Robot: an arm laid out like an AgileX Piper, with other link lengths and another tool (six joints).
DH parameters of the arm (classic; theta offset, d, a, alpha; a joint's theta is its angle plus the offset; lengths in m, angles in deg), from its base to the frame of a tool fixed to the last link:
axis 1: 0 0.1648 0 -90
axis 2: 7.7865 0 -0.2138 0
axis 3: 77.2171 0 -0.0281 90
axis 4: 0 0.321 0 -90
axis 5: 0 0 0 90
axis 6: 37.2 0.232 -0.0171 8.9
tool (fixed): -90 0.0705 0 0
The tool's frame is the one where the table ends.
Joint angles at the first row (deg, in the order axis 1, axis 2, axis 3, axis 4, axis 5, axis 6):
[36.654, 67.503, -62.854, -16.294, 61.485, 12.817]
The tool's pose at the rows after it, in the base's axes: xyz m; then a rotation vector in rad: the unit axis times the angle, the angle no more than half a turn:
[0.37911 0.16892 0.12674 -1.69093 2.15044 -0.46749]
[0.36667 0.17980 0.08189 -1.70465 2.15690 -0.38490]
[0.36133 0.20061 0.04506 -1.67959 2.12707 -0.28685]
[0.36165 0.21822 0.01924 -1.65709 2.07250 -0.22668]
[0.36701 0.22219 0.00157 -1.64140 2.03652 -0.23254]
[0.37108 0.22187 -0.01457 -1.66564 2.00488 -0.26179]
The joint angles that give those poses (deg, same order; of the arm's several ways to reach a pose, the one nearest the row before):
[34.672, 65.435, -57.167, -12.965, 58.080, 12.934]
[34.497, 64.827, -49.564, -9.765, 51.324, 12.816]
[34.497, 65.262, -42.660, -5.638, 41.276, 11.980]
[34.497, 66.716, -37.524, -1.896, 31.274, 9.343]
[34.498, 68.935, -34.666, -2.329, 24.065, 9.250]
[34.497, 71.973, -33.655, -4.380, 19.630, 9.248]

